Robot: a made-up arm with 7 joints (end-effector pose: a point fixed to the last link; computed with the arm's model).
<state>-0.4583 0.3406 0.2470 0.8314 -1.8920 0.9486 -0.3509</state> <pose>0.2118 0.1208 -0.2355 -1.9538 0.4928 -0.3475</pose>
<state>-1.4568 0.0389 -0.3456 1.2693 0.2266 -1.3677 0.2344</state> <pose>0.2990 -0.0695 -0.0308 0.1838 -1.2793 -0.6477</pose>
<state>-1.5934 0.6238 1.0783 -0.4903 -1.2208 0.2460 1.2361</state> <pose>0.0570 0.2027 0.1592 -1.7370 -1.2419 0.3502</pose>
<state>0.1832 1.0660 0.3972 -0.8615 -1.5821 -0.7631 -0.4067</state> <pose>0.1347 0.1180 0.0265 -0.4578 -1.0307 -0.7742</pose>
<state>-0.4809 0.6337 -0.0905 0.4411 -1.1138 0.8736 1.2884</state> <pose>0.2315 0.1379 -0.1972 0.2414 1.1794 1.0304</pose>
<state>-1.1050 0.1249 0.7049 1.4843 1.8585 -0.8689 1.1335</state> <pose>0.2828 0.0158 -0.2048 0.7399 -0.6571 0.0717</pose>
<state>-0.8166 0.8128 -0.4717 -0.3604 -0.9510 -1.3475 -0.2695</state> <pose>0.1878 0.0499 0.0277 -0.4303 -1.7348 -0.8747</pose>
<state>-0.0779 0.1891 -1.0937 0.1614 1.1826 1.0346 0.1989</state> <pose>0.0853 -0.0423 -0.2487 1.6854 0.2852 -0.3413</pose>
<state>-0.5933 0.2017 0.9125 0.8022 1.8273 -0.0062 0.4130</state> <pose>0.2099 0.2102 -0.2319 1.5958 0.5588 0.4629</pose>
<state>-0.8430 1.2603 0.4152 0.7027 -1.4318 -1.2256 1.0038</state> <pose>0.1482 0.3088 0.0894 -1.2272 -1.6898 1.4354</pose>
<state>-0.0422 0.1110 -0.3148 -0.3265 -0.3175 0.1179 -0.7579</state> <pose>0.1777 0.0036 -0.1456 -0.2940 -0.0356 -1.1259</pose>
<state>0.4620 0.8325 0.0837 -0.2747 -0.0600 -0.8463 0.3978</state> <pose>0.1088 0.1405 -0.1312 0.5122 -0.4938 -0.1019</pose>
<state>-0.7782 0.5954 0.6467 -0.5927 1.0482 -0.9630 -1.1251</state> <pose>0.1513 0.0994 0.0806 2.4802 -0.3008 -0.0697</pose>
